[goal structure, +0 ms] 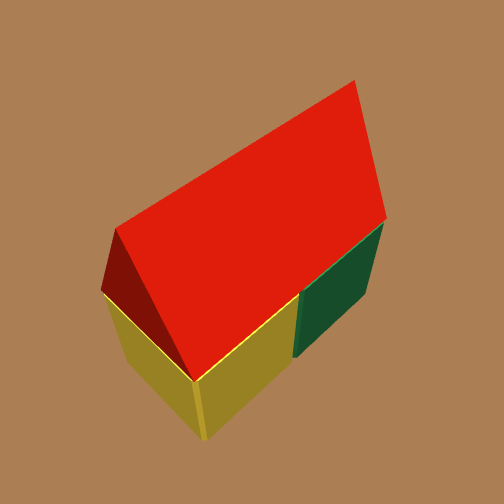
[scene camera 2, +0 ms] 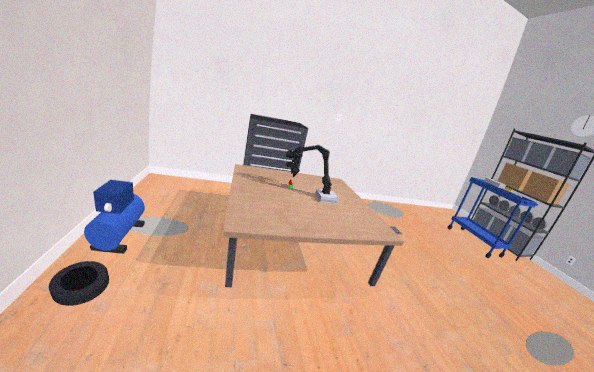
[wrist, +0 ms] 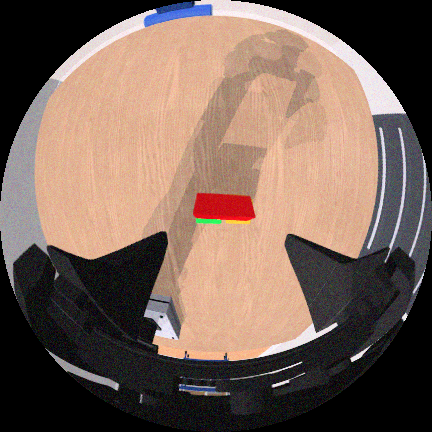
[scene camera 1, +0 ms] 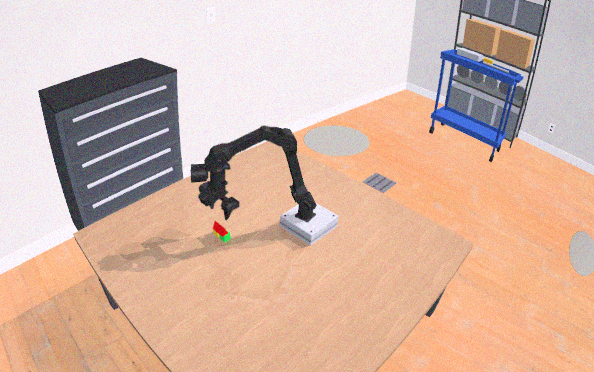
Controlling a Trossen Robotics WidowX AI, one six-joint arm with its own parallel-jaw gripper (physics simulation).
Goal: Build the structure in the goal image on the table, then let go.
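Frame: origin at the arm's base, x right, y back, z down, level; metres.
Seen in the pictures: gripper, fingertip midpoint: (scene camera 2: 292,175) (wrist: 228,239) (scene camera 1: 219,214); arm's base, origin of the base link: (scene camera 2: 325,192) (wrist: 146,322) (scene camera 1: 305,215).
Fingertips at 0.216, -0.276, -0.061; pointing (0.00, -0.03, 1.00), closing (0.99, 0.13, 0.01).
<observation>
Pixels of each thing's middle, then the offset from my fingertips to it, as dx, dy, dz. Level surfaces: height alone.
- red block, body centre: (wrist: 223,210) (scene camera 1: 220,227) (scene camera 2: 290,182) +0.000, +0.000, +0.067
- green block, body centre: (wrist: 208,207) (scene camera 1: 224,235) (scene camera 2: 291,186) -0.019, +0.004, +0.100
- yellow block, body centre: (wrist: 237,207) (scene camera 1: 218,230) +0.020, +0.008, +0.100
- table, its level: dz +0.116
A red block (scene camera 1: 220,229) (scene camera 2: 290,182) (wrist: 223,206) lies across the top of a green block (scene camera 1: 225,237) (scene camera 2: 291,187) (wrist: 208,221) and a yellow block (scene camera 1: 216,233) (wrist: 238,222). The red block's top looks pointed in scene camera 2. The green and yellow blocks stand side by side on the table (scene camera 1: 300,300) (scene camera 2: 300,220) (wrist: 100,150), mostly hidden under the red one in the wrist view. A small gap between them cannot be judged. My gripper (scene camera 1: 219,212) (scene camera 2: 293,173) (wrist: 228,239) is wide open and empty, above the stack and apart from it.
The arm's white base (scene camera 1: 309,229) (scene camera 2: 327,197) (wrist: 167,320) stands on the table to the right of the stack in both scene views. A dark drawer cabinet (scene camera 1: 120,125) (scene camera 2: 277,142) (wrist: 395,175) stands beyond the table's edge. The arm's shadow falls across the table around the blocks.
</observation>
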